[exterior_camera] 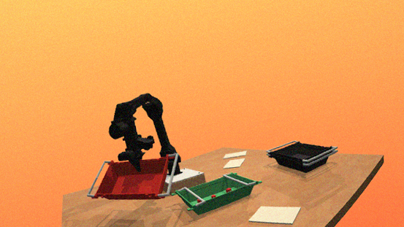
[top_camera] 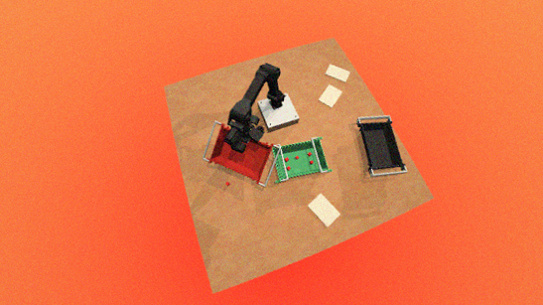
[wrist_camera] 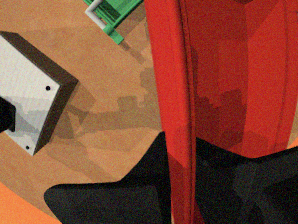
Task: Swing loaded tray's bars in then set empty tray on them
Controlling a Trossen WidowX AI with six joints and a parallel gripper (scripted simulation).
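The red tray lies 7 cm to the right of my gripper tip, 5 cm ahead of it and 1 cm below it. The rest, counted from my gripper tip: red block: 20 cm to the right, 17 cm below, 9 cm ahead.
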